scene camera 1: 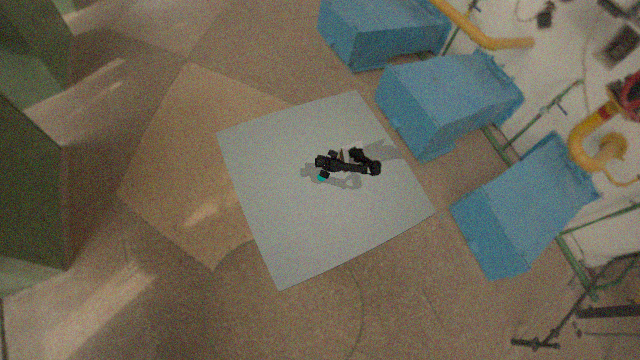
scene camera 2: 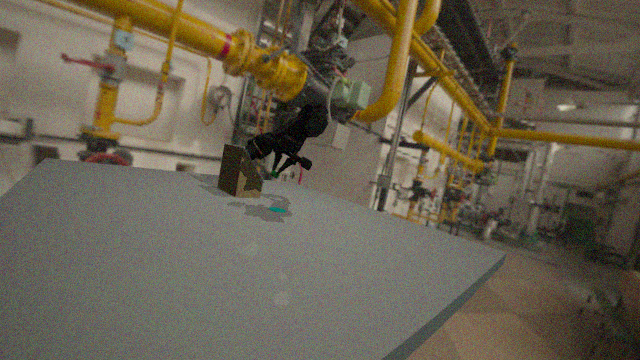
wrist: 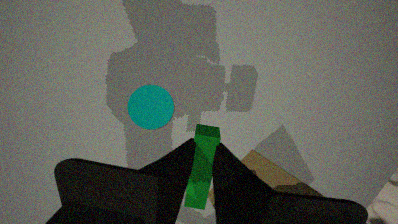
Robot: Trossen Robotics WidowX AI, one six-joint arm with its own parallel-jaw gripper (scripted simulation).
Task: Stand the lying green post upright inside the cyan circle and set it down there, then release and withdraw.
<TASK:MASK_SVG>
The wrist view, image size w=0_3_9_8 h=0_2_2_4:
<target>my gripper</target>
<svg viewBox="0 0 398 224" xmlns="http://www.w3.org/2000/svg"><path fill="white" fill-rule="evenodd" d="M216 146L212 168L216 224L366 224L368 219L367 209L359 203L341 198L277 192L251 172L222 143ZM194 138L190 138L164 157L139 170L78 158L70 158L57 163L54 175L62 207L45 224L175 224L193 166L196 148Z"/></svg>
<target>green post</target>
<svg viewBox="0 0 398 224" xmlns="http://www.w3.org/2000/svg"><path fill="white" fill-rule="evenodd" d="M197 124L194 142L196 142L194 161L187 184L184 206L205 210L213 176L214 155L216 146L220 144L221 137L219 127Z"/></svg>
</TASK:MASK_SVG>
